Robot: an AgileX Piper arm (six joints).
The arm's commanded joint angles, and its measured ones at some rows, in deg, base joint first. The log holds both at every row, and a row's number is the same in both.
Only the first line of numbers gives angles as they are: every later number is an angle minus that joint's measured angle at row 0.
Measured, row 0:
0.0 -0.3 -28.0 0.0 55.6 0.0
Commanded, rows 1 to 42:
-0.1 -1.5 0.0 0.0 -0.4 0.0
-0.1 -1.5 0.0 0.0 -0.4 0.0
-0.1 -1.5 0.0 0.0 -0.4 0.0
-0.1 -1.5 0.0 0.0 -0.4 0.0
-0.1 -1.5 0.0 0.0 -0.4 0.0
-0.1 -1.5 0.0 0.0 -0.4 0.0
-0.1 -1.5 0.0 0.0 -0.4 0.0
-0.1 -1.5 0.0 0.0 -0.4 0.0
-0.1 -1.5 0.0 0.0 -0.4 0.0
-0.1 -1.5 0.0 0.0 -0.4 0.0
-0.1 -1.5 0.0 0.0 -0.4 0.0
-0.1 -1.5 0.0 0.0 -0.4 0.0
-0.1 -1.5 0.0 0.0 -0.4 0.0
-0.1 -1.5 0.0 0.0 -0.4 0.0
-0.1 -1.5 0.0 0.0 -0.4 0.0
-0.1 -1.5 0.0 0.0 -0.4 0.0
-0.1 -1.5 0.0 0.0 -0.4 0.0
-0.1 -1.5 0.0 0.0 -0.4 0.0
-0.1 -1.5 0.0 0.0 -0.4 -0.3
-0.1 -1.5 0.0 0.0 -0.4 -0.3
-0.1 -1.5 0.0 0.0 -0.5 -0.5
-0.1 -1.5 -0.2 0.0 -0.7 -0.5
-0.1 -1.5 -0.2 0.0 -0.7 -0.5
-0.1 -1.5 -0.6 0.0 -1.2 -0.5
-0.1 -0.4 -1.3 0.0 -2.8 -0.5
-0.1 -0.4 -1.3 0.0 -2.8 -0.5
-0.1 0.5 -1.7 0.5 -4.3 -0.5
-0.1 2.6 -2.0 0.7 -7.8 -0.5
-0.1 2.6 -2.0 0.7 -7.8 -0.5
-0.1 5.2 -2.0 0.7 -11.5 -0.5
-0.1 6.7 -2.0 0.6 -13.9 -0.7
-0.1 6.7 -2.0 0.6 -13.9 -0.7
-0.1 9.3 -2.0 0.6 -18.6 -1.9
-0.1 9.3 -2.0 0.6 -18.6 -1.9
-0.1 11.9 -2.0 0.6 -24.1 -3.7
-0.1 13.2 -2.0 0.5 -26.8 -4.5
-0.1 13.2 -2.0 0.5 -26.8 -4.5
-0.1 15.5 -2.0 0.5 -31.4 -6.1
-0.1 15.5 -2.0 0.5 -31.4 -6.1
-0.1 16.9 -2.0 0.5 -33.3 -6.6
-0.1 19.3 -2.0 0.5 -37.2 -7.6
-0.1 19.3 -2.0 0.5 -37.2 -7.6
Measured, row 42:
0.0 16.6 -1.5 0.4 -30.8 -5.3
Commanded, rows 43 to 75:
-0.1 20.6 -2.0 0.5 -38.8 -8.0
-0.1 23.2 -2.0 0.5 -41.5 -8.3
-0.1 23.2 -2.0 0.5 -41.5 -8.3
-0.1 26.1 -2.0 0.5 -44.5 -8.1
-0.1 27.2 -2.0 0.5 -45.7 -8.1
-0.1 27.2 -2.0 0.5 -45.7 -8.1
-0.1 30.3 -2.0 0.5 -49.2 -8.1
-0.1 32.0 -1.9 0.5 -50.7 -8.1
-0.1 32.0 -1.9 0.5 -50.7 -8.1
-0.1 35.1 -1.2 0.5 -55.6 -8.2
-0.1 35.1 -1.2 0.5 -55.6 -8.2
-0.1 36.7 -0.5 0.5 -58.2 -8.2
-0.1 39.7 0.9 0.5 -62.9 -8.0
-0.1 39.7 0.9 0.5 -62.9 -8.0
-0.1 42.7 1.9 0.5 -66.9 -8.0
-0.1 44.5 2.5 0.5 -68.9 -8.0
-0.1 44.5 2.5 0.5 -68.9 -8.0
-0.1 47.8 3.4 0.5 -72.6 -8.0
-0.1 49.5 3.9 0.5 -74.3 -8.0
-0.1 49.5 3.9 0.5 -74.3 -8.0
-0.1 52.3 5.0 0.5 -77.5 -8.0
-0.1 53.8 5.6 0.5 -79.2 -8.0
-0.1 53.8 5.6 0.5 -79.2 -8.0
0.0 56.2 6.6 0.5 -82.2 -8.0
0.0 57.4 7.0 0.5 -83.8 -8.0
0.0 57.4 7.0 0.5 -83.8 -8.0
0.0 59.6 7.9 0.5 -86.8 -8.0
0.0 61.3 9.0 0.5 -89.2 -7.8
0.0 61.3 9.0 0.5 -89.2 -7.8
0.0 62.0 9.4 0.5 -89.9 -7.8
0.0 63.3 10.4 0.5 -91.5 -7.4
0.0 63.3 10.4 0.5 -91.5 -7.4
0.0 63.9 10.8 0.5 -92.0 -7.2
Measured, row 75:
0.0 62.8 9.9 0.6 -89.0 -7.6
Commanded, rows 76 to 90:
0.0 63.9 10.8 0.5 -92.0 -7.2
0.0 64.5 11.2 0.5 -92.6 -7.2
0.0 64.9 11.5 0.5 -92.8 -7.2
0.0 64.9 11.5 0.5 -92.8 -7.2
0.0 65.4 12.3 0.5 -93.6 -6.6
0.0 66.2 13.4 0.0 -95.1 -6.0
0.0 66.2 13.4 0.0 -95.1 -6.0
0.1 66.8 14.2 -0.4 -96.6 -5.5
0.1 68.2 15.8 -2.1 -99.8 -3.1
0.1 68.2 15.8 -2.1 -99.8 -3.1
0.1 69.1 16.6 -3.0 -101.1 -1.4
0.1 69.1 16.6 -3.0 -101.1 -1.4
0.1 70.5 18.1 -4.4 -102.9 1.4
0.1 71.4 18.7 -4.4 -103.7 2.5
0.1 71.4 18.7 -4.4 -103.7 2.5
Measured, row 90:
0.0 69.7 17.2 -2.5 -99.9 -1.4
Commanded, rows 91 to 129:
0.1 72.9 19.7 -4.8 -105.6 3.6
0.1 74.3 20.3 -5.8 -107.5 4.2
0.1 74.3 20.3 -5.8 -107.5 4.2
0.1 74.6 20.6 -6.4 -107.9 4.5
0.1 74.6 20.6 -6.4 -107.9 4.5
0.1 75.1 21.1 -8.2 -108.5 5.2
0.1 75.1 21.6 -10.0 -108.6 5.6
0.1 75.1 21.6 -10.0 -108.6 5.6
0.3 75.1 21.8 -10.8 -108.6 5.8
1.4 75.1 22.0 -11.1 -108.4 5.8
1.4 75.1 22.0 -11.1 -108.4 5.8
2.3 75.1 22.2 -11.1 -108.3 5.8
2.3 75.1 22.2 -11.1 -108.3 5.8
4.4 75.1 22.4 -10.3 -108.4 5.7
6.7 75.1 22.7 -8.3 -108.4 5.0
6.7 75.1 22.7 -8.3 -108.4 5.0
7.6 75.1 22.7 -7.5 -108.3 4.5
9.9 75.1 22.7 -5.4 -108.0 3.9
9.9 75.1 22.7 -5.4 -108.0 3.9
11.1 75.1 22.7 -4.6 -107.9 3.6
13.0 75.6 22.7 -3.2 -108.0 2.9
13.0 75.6 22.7 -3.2 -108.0 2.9
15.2 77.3 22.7 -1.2 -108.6 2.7
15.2 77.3 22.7 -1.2 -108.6 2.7
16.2 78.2 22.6 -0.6 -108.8 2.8
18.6 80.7 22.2 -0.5 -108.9 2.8
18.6 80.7 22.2 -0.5 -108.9 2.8
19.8 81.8 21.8 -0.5 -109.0 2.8
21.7 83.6 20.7 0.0 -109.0 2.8
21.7 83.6 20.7 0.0 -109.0 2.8
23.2 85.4 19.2 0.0 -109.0 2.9
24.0 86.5 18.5 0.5 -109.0 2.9
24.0 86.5 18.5 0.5 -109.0 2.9
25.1 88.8 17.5 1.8 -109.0 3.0
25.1 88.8 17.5 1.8 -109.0 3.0
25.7 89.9 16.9 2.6 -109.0 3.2
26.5 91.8 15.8 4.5 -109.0 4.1
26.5 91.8 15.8 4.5 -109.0 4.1
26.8 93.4 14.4 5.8 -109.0 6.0
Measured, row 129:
26.3 91.7 16.3 4.0 -108.4 4.0
